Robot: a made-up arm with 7 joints. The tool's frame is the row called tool. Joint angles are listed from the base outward. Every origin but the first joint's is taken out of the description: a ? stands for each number. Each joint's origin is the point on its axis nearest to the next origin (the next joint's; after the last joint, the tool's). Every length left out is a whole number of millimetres.
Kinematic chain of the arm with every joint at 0, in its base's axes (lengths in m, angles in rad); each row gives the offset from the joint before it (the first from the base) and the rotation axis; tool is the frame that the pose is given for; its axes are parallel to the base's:
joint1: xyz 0 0 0.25 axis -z
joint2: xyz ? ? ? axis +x
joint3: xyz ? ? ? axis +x
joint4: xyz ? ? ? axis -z
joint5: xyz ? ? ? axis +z
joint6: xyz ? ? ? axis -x
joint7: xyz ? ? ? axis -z
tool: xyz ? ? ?
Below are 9 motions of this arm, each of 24 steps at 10 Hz.
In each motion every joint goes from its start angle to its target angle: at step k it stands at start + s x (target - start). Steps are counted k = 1, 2, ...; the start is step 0. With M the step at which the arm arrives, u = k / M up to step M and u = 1 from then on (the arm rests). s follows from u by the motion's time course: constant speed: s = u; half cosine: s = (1 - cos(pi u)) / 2; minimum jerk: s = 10 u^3 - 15 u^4 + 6 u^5.
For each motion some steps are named. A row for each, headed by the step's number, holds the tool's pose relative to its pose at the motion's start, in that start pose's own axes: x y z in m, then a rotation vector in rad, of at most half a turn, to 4 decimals.
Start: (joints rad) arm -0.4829 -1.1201 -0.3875 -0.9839 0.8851 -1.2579 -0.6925
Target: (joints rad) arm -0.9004 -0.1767 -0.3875 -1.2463 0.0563 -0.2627 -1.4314
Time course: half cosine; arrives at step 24
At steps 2, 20, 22, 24:
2: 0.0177 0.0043 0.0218 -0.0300 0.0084 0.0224
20: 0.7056 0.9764 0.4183 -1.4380 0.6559 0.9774
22: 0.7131 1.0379 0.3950 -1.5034 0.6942 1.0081
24: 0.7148 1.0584 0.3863 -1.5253 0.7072 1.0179

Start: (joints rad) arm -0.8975 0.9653 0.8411 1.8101 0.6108 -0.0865 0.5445
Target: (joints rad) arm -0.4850 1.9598 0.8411 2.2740 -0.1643 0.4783 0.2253
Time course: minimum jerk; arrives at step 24
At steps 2, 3, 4, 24:
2: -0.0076 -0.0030 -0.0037 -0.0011 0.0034 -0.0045
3: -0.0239 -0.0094 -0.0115 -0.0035 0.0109 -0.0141
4: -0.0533 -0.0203 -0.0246 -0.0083 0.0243 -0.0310
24: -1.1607 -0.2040 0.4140 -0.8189 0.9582 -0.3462

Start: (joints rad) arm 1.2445 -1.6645 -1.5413 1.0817 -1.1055 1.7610 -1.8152
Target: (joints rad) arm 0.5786 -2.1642 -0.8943 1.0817 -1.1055 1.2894 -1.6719
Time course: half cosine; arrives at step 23
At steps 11, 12, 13, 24:
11: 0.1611 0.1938 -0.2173 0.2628 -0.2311 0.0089
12: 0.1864 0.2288 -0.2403 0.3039 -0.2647 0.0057
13: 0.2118 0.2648 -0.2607 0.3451 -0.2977 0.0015
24: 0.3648 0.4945 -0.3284 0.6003 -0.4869 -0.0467

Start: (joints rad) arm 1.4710 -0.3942 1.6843 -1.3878 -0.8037 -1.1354 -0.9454
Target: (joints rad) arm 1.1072 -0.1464 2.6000 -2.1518 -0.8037 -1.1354 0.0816
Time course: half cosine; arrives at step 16
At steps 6, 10, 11, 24:
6: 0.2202 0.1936 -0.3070 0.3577 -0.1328 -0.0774
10: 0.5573 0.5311 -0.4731 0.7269 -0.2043 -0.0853
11: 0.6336 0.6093 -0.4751 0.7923 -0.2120 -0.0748
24: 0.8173 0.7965 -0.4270 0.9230 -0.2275 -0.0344

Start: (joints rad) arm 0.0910 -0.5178 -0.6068 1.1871 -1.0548 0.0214 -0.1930
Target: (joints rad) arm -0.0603 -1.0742 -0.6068 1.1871 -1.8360 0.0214 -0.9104
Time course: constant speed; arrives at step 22
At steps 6, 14, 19, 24:
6: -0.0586 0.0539 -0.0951 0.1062 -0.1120 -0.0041
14: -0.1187 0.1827 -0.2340 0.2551 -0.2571 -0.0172
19: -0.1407 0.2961 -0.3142 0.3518 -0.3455 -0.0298
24: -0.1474 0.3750 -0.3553 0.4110 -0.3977 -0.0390

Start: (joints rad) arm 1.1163 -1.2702 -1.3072 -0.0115 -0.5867 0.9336 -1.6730
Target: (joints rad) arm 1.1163 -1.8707 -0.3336 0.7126 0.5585 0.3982 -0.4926
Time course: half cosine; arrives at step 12
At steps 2, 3, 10, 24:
2: 0.0101 -0.0284 -0.0066 -0.0178 -0.0560 -0.0513
3: 0.0238 -0.0599 -0.0177 -0.0324 -0.1247 -0.1119
10: 0.3303 -0.2341 -0.2947 0.2231 -0.8110 -0.6447
24: 0.3741 -0.2352 -0.3254 0.2773 -0.8595 -0.6799

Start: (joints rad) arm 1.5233 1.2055 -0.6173 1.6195 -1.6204 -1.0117 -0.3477
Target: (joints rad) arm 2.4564 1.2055 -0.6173 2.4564 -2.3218 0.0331 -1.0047
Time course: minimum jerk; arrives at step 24
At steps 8, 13, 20, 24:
8: -0.2749 -0.0146 0.2040 -0.3487 -0.1900 -0.2490
13: -0.7687 0.3188 0.3385 -0.8905 -0.2273 -0.8625
20: -0.8768 0.8465 0.1664 -1.0960 -0.0055 -1.7044
24: -0.8614 0.8843 0.1430 -1.0872 0.0174 -1.7875

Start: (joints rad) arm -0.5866 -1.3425 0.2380 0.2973 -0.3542 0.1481 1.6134
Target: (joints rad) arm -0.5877 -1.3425 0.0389 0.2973 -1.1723 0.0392 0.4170
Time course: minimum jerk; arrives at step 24
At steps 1, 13, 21, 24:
1: 0.0002 -0.0003 0.0000 0.0000 0.0000 0.0003
13: 0.0959 -0.2145 0.0162 0.0298 -0.0209 0.2121
21: 0.0835 -0.3367 0.0034 0.0840 -0.0482 0.3617
24: 0.0818 -0.3406 0.0025 0.0866 -0.0498 0.3676

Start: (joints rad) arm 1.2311 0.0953 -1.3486 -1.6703 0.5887 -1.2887 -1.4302
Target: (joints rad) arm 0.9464 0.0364 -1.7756 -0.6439 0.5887 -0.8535 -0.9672
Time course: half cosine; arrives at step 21
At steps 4, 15, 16, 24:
4: -0.0854 0.0372 0.0427 -0.0682 0.0207 -0.1103
15: -0.5309 0.7965 0.3635 -0.6495 0.2671 -1.1224
16: -0.5293 0.8771 0.3791 -0.6970 0.2906 -1.2021
24: -0.4980 1.0764 0.4072 -0.8168 0.3505 -1.3957

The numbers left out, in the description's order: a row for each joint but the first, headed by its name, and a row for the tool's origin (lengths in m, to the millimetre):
joint2: -0.34 0.11 0
joint3: 0 0.36 -0.1
joint4: 0 0.01 -0.33
joint5: 0.39 0.11 0
joint6: 0.12 -0.29 0
joint7: 0 -0.27 -0.2
tool: 0.09 -0.28 0

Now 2 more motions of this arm.
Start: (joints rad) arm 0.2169 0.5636 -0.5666 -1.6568 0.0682 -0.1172 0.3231
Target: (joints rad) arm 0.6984 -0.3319 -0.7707 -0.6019 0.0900 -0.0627 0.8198
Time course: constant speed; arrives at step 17
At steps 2, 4, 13, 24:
2: -0.1685 -0.1662 -0.0866 -0.0282 0.1043 -0.2498
4: -0.3679 -0.2940 -0.1404 -0.0714 0.2075 -0.4972
13: -1.2722 -0.3466 0.0308 -0.4754 0.6654 -1.5248
24: -1.4873 -0.1664 0.2619 -0.7885 0.8611 -1.8896

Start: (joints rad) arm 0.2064 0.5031 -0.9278 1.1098 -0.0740 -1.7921 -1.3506
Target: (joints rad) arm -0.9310 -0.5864 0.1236 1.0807 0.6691 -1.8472 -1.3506
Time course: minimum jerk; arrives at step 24
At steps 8, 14, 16, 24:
8: -0.0922 0.0197 -0.1547 0.3930 -0.0112 -0.0346
14: -0.2715 0.1917 -0.4136 1.2242 -0.0125 -0.0692
16: -0.3191 0.2678 -0.4662 1.4801 -0.0058 -0.0673
24: -0.3824 0.3938 -0.5189 1.8718 0.0123 -0.0499

